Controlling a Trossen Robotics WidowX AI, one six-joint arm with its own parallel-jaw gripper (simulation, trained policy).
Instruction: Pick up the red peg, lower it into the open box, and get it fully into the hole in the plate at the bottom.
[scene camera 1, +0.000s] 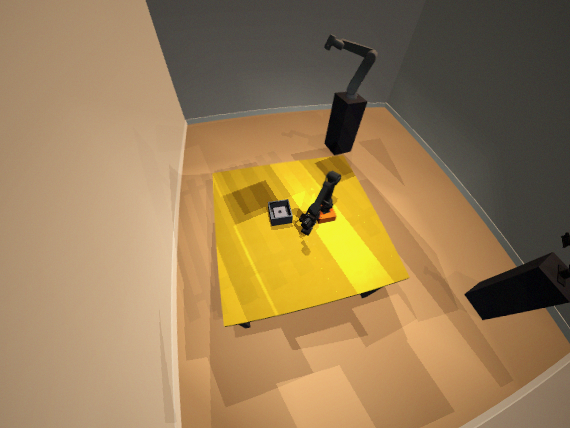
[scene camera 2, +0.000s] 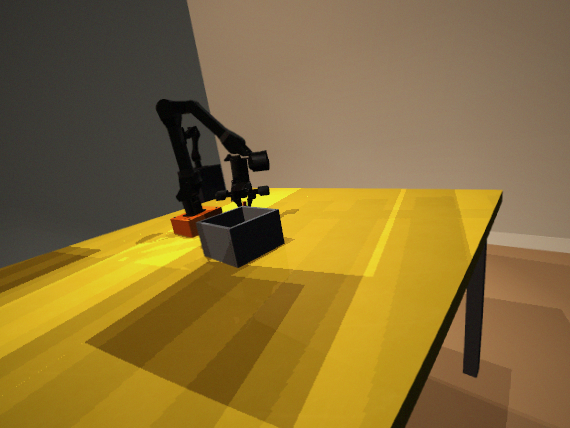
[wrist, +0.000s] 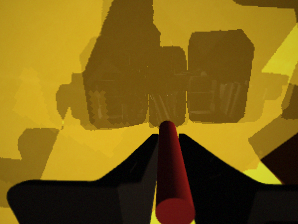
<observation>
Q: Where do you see the gripper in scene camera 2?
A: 246, 216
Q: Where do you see a box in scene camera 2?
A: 236, 237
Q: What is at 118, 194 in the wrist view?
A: The gripper.
</observation>
